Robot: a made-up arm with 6 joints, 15 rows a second.
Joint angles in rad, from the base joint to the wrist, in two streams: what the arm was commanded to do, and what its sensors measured. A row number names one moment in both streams.
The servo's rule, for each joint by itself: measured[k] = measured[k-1] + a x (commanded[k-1-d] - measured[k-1]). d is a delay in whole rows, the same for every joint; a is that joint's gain. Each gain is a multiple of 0.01, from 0.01 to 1. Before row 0 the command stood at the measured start. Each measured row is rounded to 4 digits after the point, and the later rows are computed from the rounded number. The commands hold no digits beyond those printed.
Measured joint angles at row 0: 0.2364, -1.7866, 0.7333, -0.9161, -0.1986, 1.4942
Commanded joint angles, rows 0 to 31: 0.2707, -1.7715, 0.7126, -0.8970, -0.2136, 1.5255; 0.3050, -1.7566, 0.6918, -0.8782, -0.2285, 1.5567; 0.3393, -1.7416, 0.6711, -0.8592, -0.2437, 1.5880; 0.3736, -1.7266, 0.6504, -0.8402, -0.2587, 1.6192; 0.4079, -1.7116, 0.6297, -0.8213, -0.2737, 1.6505; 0.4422, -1.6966, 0.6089, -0.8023, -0.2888, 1.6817; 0.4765, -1.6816, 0.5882, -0.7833, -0.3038, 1.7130; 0.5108, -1.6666, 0.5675, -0.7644, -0.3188, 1.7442; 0.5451, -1.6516, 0.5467, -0.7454, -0.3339, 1.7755; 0.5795, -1.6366, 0.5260, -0.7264, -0.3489, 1.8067; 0.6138, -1.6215, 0.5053, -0.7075, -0.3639, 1.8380; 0.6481, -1.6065, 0.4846, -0.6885, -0.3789, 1.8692; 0.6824, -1.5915, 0.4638, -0.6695, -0.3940, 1.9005; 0.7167, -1.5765, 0.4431, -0.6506, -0.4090, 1.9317; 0.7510, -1.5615, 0.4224, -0.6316, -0.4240, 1.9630; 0.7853, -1.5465, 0.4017, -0.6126, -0.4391, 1.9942; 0.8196, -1.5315, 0.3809, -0.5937, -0.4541, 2.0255; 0.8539, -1.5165, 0.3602, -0.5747, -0.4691, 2.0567; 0.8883, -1.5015, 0.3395, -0.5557, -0.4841, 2.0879; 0.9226, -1.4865, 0.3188, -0.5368, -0.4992, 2.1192; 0.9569, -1.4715, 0.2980, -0.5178, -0.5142, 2.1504; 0.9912, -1.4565, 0.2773, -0.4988, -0.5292, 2.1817; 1.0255, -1.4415, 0.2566, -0.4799, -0.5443, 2.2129; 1.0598, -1.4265, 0.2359, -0.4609, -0.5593, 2.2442; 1.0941, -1.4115, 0.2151, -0.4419, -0.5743, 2.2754; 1.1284, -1.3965, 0.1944, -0.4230, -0.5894, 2.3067; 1.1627, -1.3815, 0.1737, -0.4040, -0.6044, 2.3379; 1.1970, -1.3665, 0.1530, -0.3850, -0.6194, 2.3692; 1.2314, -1.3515, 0.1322, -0.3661, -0.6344, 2.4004; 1.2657, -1.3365, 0.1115, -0.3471, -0.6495, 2.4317; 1.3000, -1.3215, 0.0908, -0.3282, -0.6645, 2.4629; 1.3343, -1.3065, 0.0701, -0.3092, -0.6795, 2.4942
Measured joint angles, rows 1 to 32: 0.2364, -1.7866, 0.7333, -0.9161, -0.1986, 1.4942; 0.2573, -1.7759, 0.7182, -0.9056, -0.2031, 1.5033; 0.2864, -1.7622, 0.6989, -0.8905, -0.2107, 1.5188; 0.3187, -1.7476, 0.6786, -0.8733, -0.2206, 1.5389; 0.3522, -1.7327, 0.6580, -0.8551, -0.2320, 1.5622; 0.3862, -1.7177, 0.6373, -0.8365, -0.2445, 1.5878; 0.4204, -1.7027, 0.6166, -0.8177, -0.2578, 1.6150; 0.4546, -1.6877, 0.5959, -0.7988, -0.2716, 1.6434; 0.4889, -1.6727, 0.5752, -0.7799, -0.2858, 1.6726; 0.5232, -1.6577, 0.5544, -0.7609, -0.3002, 1.7024; 0.5575, -1.6427, 0.5337, -0.7419, -0.3148, 1.7326; 0.5918, -1.6276, 0.5130, -0.7230, -0.3295, 1.7632; 0.6261, -1.6126, 0.4923, -0.7040, -0.3443, 1.7939; 0.6604, -1.5976, 0.4715, -0.6850, -0.3592, 1.8248; 0.6947, -1.5826, 0.4508, -0.6661, -0.3741, 1.8558; 0.7290, -1.5676, 0.4301, -0.6471, -0.3891, 1.8869; 0.7633, -1.5526, 0.4094, -0.6281, -0.4041, 1.9180; 0.7976, -1.5376, 0.3886, -0.6092, -0.4191, 1.9492; 0.8319, -1.5226, 0.3679, -0.5902, -0.4341, 1.9804; 0.8663, -1.5076, 0.3472, -0.5712, -0.4491, 2.0116; 0.9006, -1.4926, 0.3265, -0.5523, -0.4641, 2.0428; 0.9349, -1.4776, 0.3057, -0.5333, -0.4791, 2.0740; 0.9692, -1.4626, 0.2850, -0.5143, -0.4941, 2.1052; 1.0035, -1.4476, 0.2643, -0.4954, -0.5092, 2.1364; 1.0378, -1.4326, 0.2436, -0.4764, -0.5242, 2.1677; 1.0721, -1.4176, 0.2228, -0.4574, -0.5392, 2.1989; 1.1064, -1.4026, 0.2021, -0.4385, -0.5543, 2.2302; 1.1407, -1.3876, 0.1814, -0.4195, -0.5693, 2.2614; 1.1750, -1.3726, 0.1607, -0.4005, -0.5843, 2.2927; 1.2094, -1.3576, 0.1399, -0.3816, -0.5993, 2.3239; 1.2437, -1.3426, 0.1192, -0.3626, -0.6144, 2.3552; 1.2780, -1.3276, 0.0985, -0.3437, -0.6294, 2.3864
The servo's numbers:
d 1
a 0.61 0.71 0.73 0.55 0.30 0.29

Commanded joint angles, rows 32 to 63: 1.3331, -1.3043, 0.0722, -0.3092, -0.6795, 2.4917; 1.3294, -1.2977, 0.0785, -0.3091, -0.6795, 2.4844; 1.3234, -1.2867, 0.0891, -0.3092, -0.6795, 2.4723; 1.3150, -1.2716, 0.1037, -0.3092, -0.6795, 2.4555; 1.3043, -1.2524, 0.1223, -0.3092, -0.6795, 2.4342; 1.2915, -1.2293, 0.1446, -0.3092, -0.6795, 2.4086; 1.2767, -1.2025, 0.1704, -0.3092, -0.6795, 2.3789; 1.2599, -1.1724, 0.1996, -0.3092, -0.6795, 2.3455; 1.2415, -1.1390, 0.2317, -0.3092, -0.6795, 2.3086; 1.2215, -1.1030, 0.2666, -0.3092, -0.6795, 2.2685; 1.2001, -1.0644, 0.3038, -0.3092, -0.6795, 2.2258; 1.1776, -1.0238, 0.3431, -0.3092, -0.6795, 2.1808; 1.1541, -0.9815, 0.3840, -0.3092, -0.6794, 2.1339; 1.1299, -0.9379, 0.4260, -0.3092, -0.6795, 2.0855; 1.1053, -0.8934, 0.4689, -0.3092, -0.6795, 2.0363; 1.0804, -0.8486, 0.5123, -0.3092, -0.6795, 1.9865; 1.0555, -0.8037, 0.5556, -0.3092, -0.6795, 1.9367; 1.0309, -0.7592, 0.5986, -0.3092, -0.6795, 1.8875; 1.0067, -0.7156, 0.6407, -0.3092, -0.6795, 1.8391; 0.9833, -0.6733, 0.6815, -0.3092, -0.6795, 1.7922; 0.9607, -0.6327, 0.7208, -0.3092, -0.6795, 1.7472; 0.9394, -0.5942, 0.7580, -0.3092, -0.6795, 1.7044; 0.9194, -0.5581, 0.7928, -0.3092, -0.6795, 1.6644; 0.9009, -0.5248, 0.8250, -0.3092, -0.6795, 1.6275; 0.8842, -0.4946, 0.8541, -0.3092, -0.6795, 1.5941; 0.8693, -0.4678, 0.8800, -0.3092, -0.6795, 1.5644; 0.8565, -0.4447, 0.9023, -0.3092, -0.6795, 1.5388; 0.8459, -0.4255, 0.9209, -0.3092, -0.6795, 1.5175; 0.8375, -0.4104, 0.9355, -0.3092, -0.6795, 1.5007; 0.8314, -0.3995, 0.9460, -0.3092, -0.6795, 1.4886; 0.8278, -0.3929, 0.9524, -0.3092, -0.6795, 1.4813; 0.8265, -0.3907, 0.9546, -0.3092, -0.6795, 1.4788
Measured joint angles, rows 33 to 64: 1.3123, -1.3126, 0.0778, -0.3247, -0.6444, 2.4177; 1.3250, -1.3067, 0.0737, -0.3162, -0.6549, 2.4392; 1.3277, -1.3003, 0.0772, -0.3123, -0.6623, 2.4523; 1.3251, -1.2906, 0.0859, -0.3106, -0.6675, 2.4581; 1.3189, -1.2771, 0.0989, -0.3098, -0.6711, 2.4573; 1.3100, -1.2596, 0.1160, -0.3095, -0.6736, 2.4506; 1.2987, -1.2381, 0.1369, -0.3093, -0.6754, 2.4384; 1.2853, -1.2128, 0.1614, -0.3092, -0.6766, 2.4211; 1.2698, -1.1841, 0.1893, -0.3092, -0.6775, 2.3992; 1.2525, -1.1521, 0.2203, -0.3092, -0.6781, 2.3729; 1.2336, -1.1172, 0.2541, -0.3092, -0.6785, 2.3426; 1.2132, -1.0797, 0.2904, -0.3092, -0.6788, 2.3087; 1.1915, -1.0400, 0.3289, -0.3092, -0.6790, 2.2716; 1.1687, -0.9985, 0.3691, -0.3092, -0.6791, 2.2317; 1.1450, -0.9555, 0.4106, -0.3092, -0.6792, 2.1893; 1.1208, -0.9114, 0.4532, -0.3092, -0.6793, 2.1449; 1.0962, -0.8668, 0.4963, -0.3092, -0.6794, 2.0990; 1.0714, -0.8220, 0.5396, -0.3092, -0.6794, 2.0519; 1.0467, -0.7774, 0.5827, -0.3092, -0.6794, 2.0042; 1.0223, -0.7335, 0.6250, -0.3092, -0.6794, 1.9563; 0.9985, -0.6908, 0.6662, -0.3092, -0.6794, 1.9087; 0.9754, -0.6495, 0.7061, -0.3092, -0.6794, 1.8619; 0.9534, -0.6102, 0.7440, -0.3092, -0.6794, 1.8162; 0.9327, -0.5732, 0.7796, -0.3092, -0.6794, 1.7722; 0.9133, -0.5388, 0.8127, -0.3092, -0.6794, 1.7302; 0.8955, -0.5074, 0.8429, -0.3092, -0.6794, 1.6907; 0.8795, -0.4793, 0.8700, -0.3092, -0.6794, 1.6541; 0.8655, -0.4547, 0.8936, -0.3092, -0.6794, 1.6207; 0.8535, -0.4340, 0.9135, -0.3092, -0.6794, 1.5908; 0.8437, -0.4172, 0.9296, -0.3092, -0.6794, 1.5647; 0.8362, -0.4046, 0.9416, -0.3092, -0.6794, 1.5426; 0.8311, -0.3963, 0.9495, -0.3092, -0.6794, 1.5248
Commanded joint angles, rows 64 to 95: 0.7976, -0.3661, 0.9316, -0.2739, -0.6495, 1.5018; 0.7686, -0.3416, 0.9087, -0.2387, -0.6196, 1.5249; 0.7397, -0.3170, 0.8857, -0.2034, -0.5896, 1.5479; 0.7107, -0.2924, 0.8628, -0.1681, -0.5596, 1.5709; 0.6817, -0.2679, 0.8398, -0.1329, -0.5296, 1.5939; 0.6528, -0.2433, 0.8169, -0.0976, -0.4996, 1.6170; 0.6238, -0.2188, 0.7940, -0.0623, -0.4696, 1.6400; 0.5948, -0.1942, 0.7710, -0.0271, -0.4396, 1.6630; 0.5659, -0.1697, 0.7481, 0.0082, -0.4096, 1.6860; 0.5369, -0.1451, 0.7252, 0.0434, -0.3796, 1.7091; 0.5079, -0.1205, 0.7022, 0.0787, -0.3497, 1.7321; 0.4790, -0.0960, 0.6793, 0.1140, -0.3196, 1.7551; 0.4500, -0.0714, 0.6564, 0.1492, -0.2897, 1.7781; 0.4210, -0.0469, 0.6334, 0.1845, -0.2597, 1.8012; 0.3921, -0.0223, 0.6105, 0.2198, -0.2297, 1.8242; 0.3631, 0.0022, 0.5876, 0.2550, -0.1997, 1.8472; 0.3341, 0.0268, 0.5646, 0.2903, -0.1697, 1.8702; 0.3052, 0.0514, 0.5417, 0.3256, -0.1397, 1.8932; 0.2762, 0.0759, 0.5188, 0.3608, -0.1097, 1.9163; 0.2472, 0.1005, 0.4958, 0.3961, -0.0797, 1.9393; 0.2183, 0.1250, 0.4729, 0.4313, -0.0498, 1.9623; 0.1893, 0.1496, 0.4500, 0.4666, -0.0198, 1.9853; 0.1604, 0.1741, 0.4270, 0.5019, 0.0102, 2.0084; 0.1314, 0.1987, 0.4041, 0.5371, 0.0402, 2.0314; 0.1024, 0.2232, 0.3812, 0.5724, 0.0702, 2.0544; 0.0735, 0.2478, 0.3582, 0.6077, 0.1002, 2.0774; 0.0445, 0.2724, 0.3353, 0.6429, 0.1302, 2.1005; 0.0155, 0.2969, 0.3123, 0.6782, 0.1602, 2.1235; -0.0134, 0.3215, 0.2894, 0.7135, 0.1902, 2.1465; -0.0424, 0.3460, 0.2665, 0.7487, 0.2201, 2.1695; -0.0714, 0.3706, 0.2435, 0.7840, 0.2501, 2.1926; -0.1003, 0.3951, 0.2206, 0.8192, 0.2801, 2.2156
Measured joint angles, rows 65 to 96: 0.8283, -0.3923, 0.9532, -0.3092, -0.6794, 1.5115; 0.8096, -0.3737, 0.9374, -0.2898, -0.6704, 1.5087; 0.7846, -0.3509, 0.9164, -0.2617, -0.6552, 1.5134; 0.7572, -0.3268, 0.8940, -0.2296, -0.6355, 1.5234; 0.7288, -0.3024, 0.8712, -0.1958, -0.6127, 1.5372; 0.7001, -0.2779, 0.8483, -0.1612, -0.5878, 1.5536; 0.6712, -0.2533, 0.8254, -0.1262, -0.5613, 1.5720; 0.6423, -0.2288, 0.8025, -0.0911, -0.5338, 1.5917; 0.6133, -0.2042, 0.7795, -0.0559, -0.5055, 1.6124; 0.5844, -0.1797, 0.7566, -0.0206, -0.4767, 1.6337; 0.5554, -0.1551, 0.7337, 0.0146, -0.4476, 1.6556; 0.5264, -0.1305, 0.7107, 0.0499, -0.4182, 1.6778; 0.4975, -0.1060, 0.6878, 0.0852, -0.3886, 1.7002; 0.4685, -0.0814, 0.6649, 0.1204, -0.3589, 1.7228; 0.4395, -0.0569, 0.6419, 0.1557, -0.3291, 1.7455; 0.4106, -0.0323, 0.6190, 0.1910, -0.2993, 1.7683; 0.3816, -0.0078, 0.5961, 0.2262, -0.2694, 1.7912; 0.3526, 0.0168, 0.5731, 0.2615, -0.2395, 1.8141; 0.3237, 0.0414, 0.5502, 0.2968, -0.2096, 1.8370; 0.2947, 0.0659, 0.5273, 0.3320, -0.1796, 1.8600; 0.2657, 0.0905, 0.5043, 0.3673, -0.1496, 1.8830; 0.2368, 0.1150, 0.4814, 0.4025, -0.1197, 1.9060; 0.2078, 0.1396, 0.4585, 0.4378, -0.0897, 1.9290; 0.1789, 0.1641, 0.4355, 0.4731, -0.0597, 1.9520; 0.1499, 0.1887, 0.4126, 0.5083, -0.0297, 1.9750; 0.1209, 0.2132, 0.3897, 0.5436, 0.0003, 1.9980; 0.0920, 0.2378, 0.3667, 0.5789, 0.0303, 2.0210; 0.0630, 0.2624, 0.3438, 0.6141, 0.0603, 2.0441; 0.0340, 0.2869, 0.3208, 0.6494, 0.0903, 2.0671; 0.0051, 0.3115, 0.2979, 0.6847, 0.1203, 2.0901; -0.0239, 0.3360, 0.2750, 0.7199, 0.1502, 2.1131; -0.0529, 0.3606, 0.2520, 0.7552, 0.1802, 2.1362
